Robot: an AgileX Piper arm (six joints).
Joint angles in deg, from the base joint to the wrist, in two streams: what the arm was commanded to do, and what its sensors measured. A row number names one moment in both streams.
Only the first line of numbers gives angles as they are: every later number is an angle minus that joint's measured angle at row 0.
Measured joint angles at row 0:
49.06, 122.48, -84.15, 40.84, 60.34, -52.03
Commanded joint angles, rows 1 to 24:
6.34, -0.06, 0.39, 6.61, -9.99, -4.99
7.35, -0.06, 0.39, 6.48, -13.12, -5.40
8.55, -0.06, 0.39, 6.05, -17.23, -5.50
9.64, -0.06, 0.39, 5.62, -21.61, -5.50
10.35, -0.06, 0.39, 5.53, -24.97, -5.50
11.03, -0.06, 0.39, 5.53, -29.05, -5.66
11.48, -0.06, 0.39, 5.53, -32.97, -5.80
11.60, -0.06, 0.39, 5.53, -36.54, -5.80
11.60, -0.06, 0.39, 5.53, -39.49, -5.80
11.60, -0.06, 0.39, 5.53, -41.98, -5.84
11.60, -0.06, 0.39, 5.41, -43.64, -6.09
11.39, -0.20, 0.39, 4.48, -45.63, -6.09
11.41, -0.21, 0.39, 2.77, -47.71, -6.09
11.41, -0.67, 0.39, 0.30, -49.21, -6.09
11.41, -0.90, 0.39, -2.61, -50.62, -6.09
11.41, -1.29, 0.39, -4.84, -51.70, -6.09
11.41, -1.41, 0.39, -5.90, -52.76, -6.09
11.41, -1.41, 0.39, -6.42, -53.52, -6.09
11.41, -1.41, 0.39, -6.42, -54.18, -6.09
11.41, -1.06, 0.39, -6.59, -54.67, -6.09
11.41, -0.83, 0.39, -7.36, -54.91, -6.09
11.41, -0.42, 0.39, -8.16, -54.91, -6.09
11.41, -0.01, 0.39, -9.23, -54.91, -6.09
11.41, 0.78, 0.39, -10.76, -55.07, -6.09
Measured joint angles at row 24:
11.54, -0.30, 0.05, -6.78, -53.68, -5.66
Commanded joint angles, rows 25 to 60:
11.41, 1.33, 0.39, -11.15, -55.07, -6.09
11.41, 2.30, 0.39, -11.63, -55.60, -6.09
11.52, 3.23, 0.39, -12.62, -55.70, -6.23
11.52, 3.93, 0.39, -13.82, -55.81, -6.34
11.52, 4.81, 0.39, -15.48, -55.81, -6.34
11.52, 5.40, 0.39, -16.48, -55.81, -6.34
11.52, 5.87, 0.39, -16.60, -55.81, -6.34
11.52, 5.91, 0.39, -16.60, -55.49, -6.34
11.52, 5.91, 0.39, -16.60, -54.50, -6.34
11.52, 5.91, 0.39, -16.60, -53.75, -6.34
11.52, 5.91, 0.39, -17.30, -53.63, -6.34
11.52, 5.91, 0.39, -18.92, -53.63, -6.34
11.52, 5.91, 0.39, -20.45, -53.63, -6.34
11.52, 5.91, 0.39, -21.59, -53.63, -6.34
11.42, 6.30, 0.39, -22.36, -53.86, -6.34
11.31, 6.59, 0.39, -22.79, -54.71, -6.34
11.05, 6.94, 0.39, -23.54, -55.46, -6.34
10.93, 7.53, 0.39, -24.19, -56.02, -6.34
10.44, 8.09, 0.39, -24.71, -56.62, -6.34
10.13, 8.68, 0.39, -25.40, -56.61, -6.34
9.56, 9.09, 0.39, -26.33, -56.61, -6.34
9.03, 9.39, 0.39, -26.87, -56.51, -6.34
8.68, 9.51, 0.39, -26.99, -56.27, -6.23
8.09, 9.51, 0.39, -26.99, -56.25, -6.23
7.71, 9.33, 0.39, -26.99, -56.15, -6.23
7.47, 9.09, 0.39, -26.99, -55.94, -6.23
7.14, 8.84, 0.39, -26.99, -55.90, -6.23
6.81, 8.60, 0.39, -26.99, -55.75, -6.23
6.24, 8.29, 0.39, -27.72, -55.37, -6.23
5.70, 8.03, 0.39, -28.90, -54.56, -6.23
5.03, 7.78, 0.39, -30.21, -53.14, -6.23
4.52, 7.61, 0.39, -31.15, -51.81, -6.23
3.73, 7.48, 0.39, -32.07, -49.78, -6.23
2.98, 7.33, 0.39, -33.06, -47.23, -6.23
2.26, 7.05, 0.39, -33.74, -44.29, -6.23
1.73, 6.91, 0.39, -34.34, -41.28, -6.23
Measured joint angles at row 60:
4.78, 6.74, -0.29, -30.43, -54.21, -6.02
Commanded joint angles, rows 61 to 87:
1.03, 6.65, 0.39, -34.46, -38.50, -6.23
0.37, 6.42, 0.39, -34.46, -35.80, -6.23
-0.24, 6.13, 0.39, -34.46, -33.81, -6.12
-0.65, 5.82, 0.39, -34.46, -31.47, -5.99
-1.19, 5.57, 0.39, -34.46, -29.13, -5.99
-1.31, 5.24, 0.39, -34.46, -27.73, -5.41
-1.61, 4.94, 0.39, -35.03, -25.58, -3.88
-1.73, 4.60, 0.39, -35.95, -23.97, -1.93
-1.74, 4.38, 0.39, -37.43, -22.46, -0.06
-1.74, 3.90, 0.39, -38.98, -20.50, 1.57
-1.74, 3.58, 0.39, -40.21, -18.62, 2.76
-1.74, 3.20, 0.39, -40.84, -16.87, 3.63
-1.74, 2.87, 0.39, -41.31, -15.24, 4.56
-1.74, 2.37, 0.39, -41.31, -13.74, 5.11
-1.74, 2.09, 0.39, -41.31, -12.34, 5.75
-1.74, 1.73, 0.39, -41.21, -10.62, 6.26
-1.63, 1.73, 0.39, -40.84, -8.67, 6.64
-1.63, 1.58, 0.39, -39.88, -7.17, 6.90
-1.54, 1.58, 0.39, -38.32, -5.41, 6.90
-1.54, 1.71, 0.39, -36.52, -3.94, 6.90
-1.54, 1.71, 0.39, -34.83, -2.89, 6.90
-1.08, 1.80, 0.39, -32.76, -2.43, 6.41
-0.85, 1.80, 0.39, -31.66, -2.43, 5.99
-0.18, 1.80, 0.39, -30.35, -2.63, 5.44
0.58, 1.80, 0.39, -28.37, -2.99, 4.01
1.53, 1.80, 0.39, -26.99, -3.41, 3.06
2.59, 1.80, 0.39, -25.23, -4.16, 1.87
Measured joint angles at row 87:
-0.76, 0.14, -0.98, -33.00, -10.44, 5.60
